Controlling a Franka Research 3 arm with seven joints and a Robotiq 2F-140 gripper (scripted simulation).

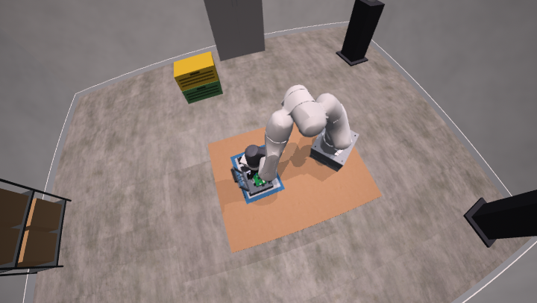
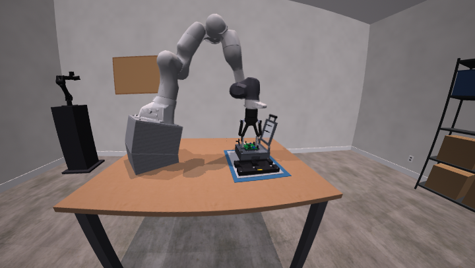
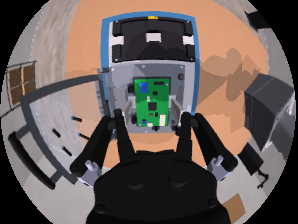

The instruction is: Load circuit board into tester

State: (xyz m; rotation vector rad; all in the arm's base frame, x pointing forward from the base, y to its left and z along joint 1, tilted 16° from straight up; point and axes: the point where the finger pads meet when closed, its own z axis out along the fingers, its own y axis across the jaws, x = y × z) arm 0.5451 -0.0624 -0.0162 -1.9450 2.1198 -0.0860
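Now: the green circuit board 20 mm below my hand. Also, from my hand: tester lid 120 mm ahead, 90 mm above, 10 mm to the right.
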